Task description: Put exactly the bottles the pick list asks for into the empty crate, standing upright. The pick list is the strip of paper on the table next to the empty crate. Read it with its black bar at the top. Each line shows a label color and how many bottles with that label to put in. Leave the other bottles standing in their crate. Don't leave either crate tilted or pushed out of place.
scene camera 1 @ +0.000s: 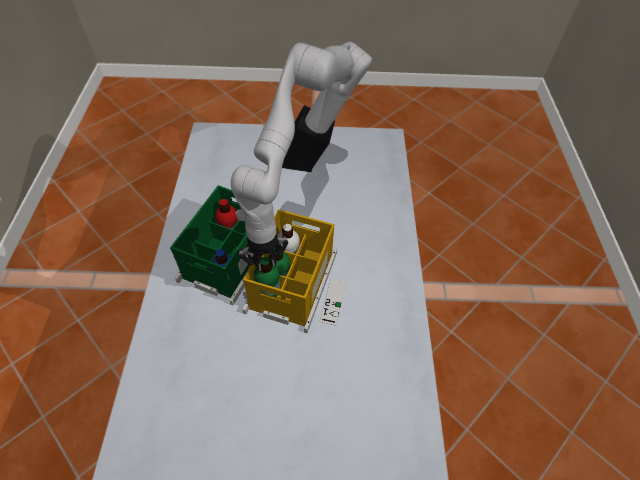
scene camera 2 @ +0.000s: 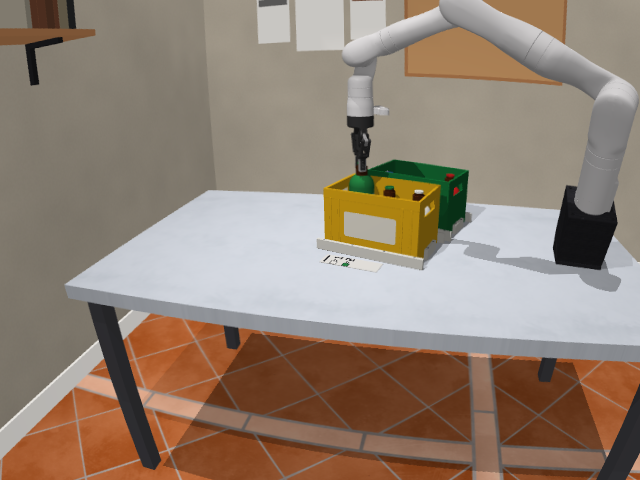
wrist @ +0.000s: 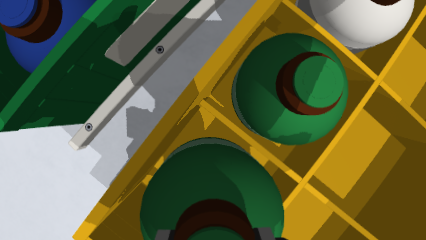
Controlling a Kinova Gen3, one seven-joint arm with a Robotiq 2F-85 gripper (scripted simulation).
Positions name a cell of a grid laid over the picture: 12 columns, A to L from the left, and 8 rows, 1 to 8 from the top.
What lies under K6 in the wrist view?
A yellow crate.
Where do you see a green crate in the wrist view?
C2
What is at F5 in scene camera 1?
A yellow crate.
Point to a green crate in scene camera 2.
I4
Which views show the yellow crate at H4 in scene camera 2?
Scene camera 1, scene camera 2 and the wrist view: all of them.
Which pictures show the green crate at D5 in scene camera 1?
Scene camera 1, scene camera 2 and the wrist view: all of them.
